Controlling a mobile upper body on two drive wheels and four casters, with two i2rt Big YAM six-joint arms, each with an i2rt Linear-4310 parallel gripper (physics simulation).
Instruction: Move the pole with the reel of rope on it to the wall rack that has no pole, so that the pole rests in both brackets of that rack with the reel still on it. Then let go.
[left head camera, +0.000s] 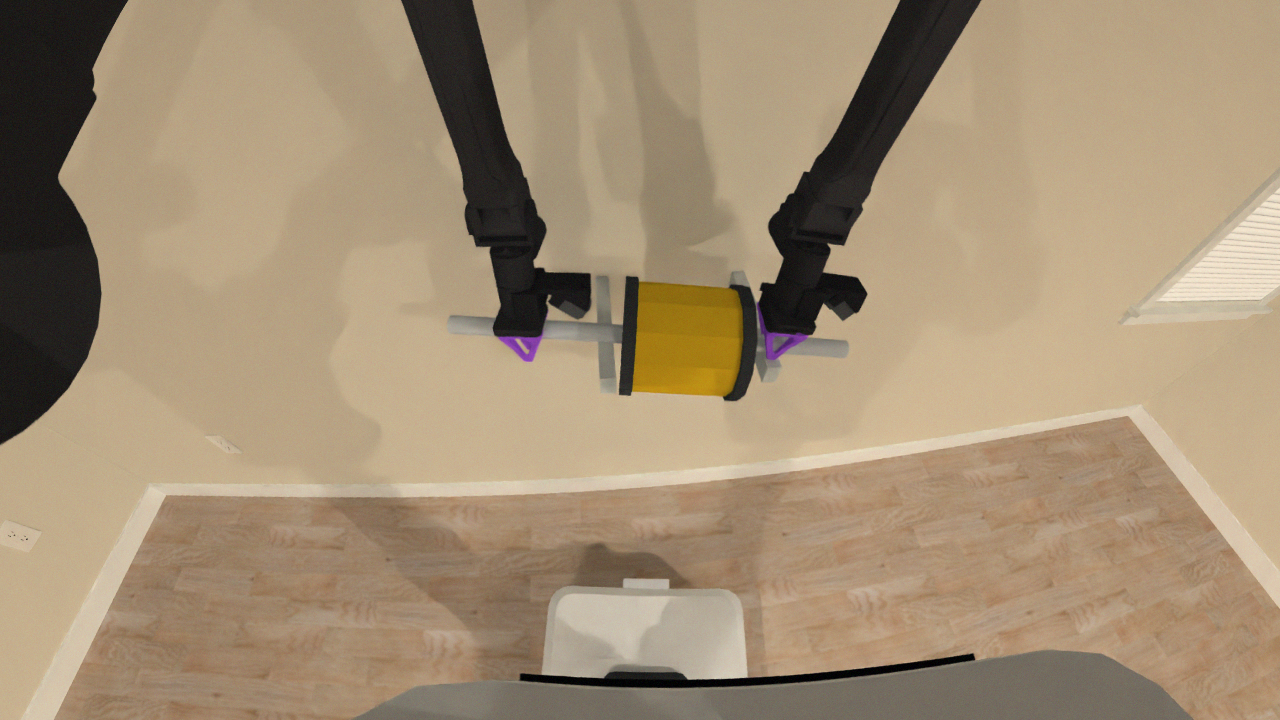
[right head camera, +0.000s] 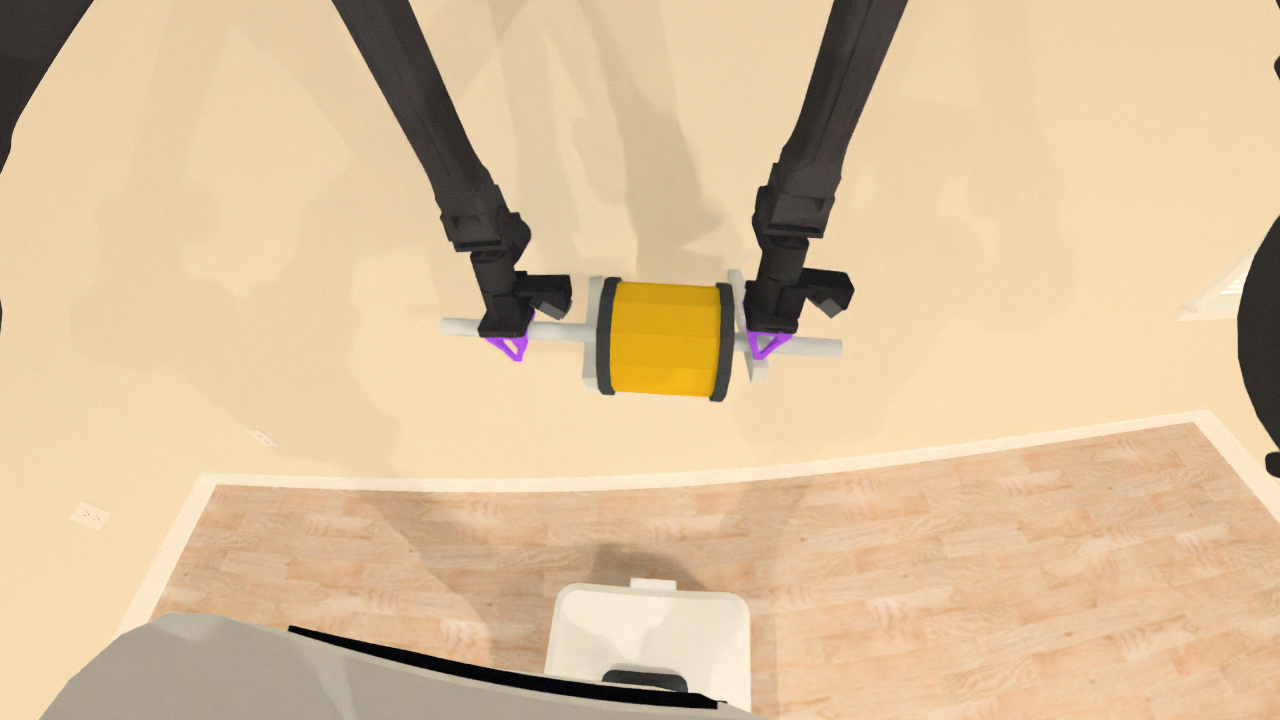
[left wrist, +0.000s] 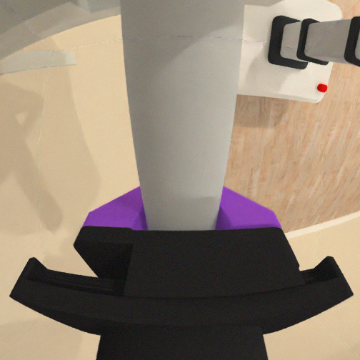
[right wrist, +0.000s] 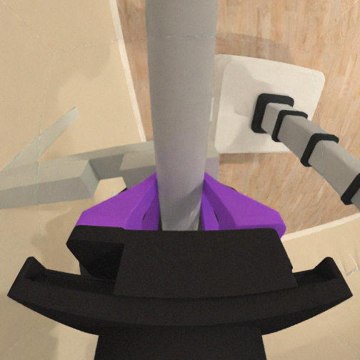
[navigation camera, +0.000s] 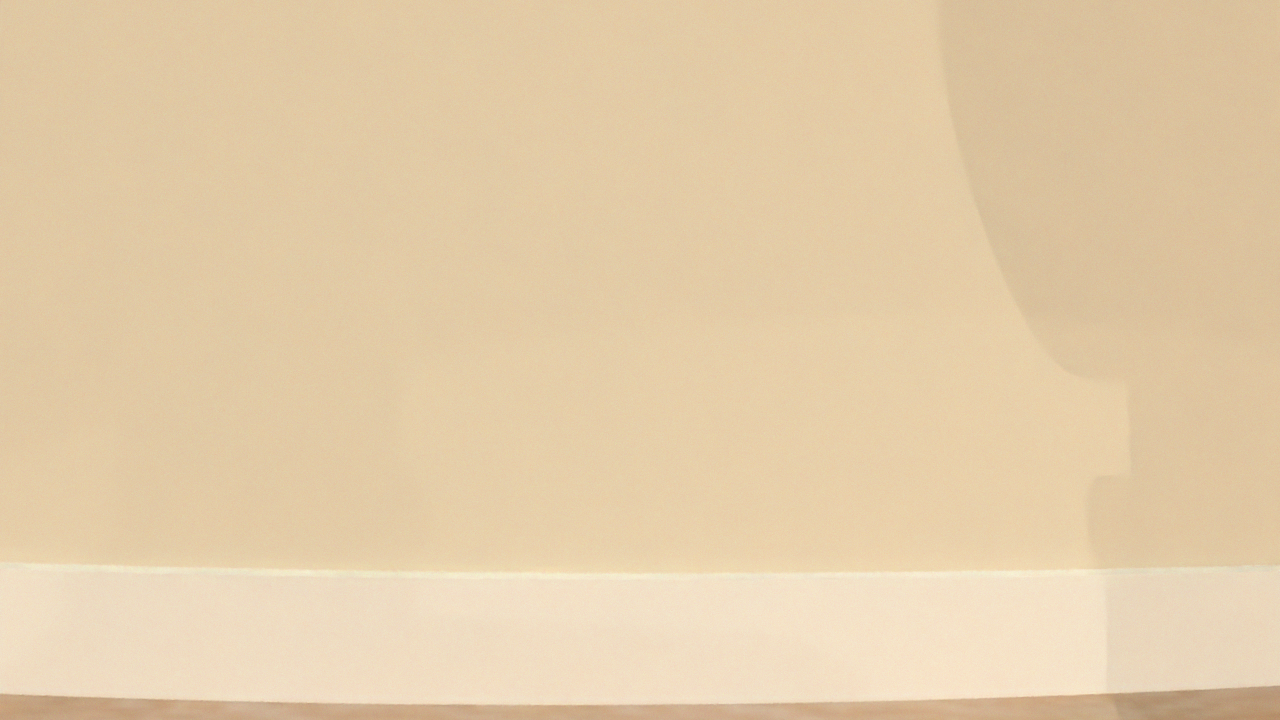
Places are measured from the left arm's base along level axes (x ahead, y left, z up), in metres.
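Pixels of known places: left gripper, between the fingertips: (left head camera: 529, 355) (right head camera: 520, 355); right gripper, between the fingertips: (left head camera: 768, 352) (right head camera: 757, 351).
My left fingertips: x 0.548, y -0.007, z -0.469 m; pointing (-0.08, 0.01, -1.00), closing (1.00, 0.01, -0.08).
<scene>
Behind a point stands the place of what it marks.
The grey pole (left head camera: 578, 330) {x 0.543, y -0.095, z -0.404 m} (right head camera: 562, 332) {x 0.542, y -0.096, z -0.405 m} (left wrist: 182, 110) (right wrist: 181, 100) runs nearly level, its right end slightly lower in the head views. The yellow reel with black flanges (left head camera: 689, 338) {x 0.496, y -0.255, z -0.364 m} (right head camera: 665, 338) {x 0.495, y -0.257, z -0.364 m} is on it between my grippers. A grey rack bracket (left head camera: 605, 362) {x 0.521, y -0.135, z -0.450 m} (right head camera: 591, 365) {x 0.515, y -0.140, z -0.451 m} stands left of the reel, and the other bracket (left head camera: 768, 369) {x 0.519, y -0.394, z -0.455 m} (right head camera: 758, 369) {x 0.520, y -0.399, z -0.455 m} (right wrist: 50, 180) right of it, by my right gripper. My left gripper (left head camera: 524, 343) {x 0.548, y -0.007, z -0.469 m} (right head camera: 512, 343) {x 0.548, y -0.007, z -0.469 m} and right gripper (left head camera: 781, 342) {x 0.551, y -0.399, z -0.449 m} (right head camera: 764, 342) {x 0.551, y -0.399, z -0.449 m} are shut on the pole. Whether the pole sits in the brackets is hidden.
The beige wall (left head camera: 358, 385) {x 0.660, y 0.519, z -0.739 m} (navigation camera: 537, 268) {x 0.732, y -0.109, z -1.094 m} is behind the rack, with a white skirting board (left head camera: 402, 489) {x 0.631, y 0.657, z -1.341 m} (navigation camera: 537, 635) {x 0.720, y -0.118, z -1.361 m} above the wooden floor (left head camera: 358, 573) {x 0.326, y 0.770, z -1.410 m}. The robot's white base (left head camera: 626, 617) {x 0.240, y -0.174, z -1.150 m} (right head camera: 644, 617) {x 0.241, y -0.210, z -1.150 m} (right wrist: 240, 100) is below. A window with blinds (left head camera: 1230, 259) {x 0.948, y -2.052, z -0.375 m} is at the right.
</scene>
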